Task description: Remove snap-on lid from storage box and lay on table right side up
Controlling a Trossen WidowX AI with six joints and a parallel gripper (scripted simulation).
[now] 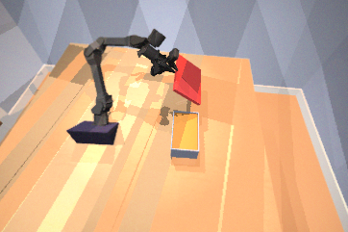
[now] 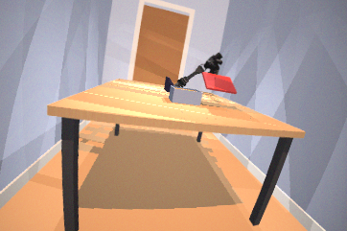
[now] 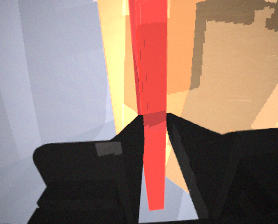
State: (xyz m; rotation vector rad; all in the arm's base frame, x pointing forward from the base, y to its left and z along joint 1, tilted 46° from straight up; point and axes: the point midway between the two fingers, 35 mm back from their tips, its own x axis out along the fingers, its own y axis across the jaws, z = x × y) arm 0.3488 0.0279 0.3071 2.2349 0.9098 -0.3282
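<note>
The lid lies 70 mm ahead of my gripper tip and 50 mm below it. Round my gripper tip: storage box: 70 mm ahead, 250 mm to the right, 180 mm below.
</note>
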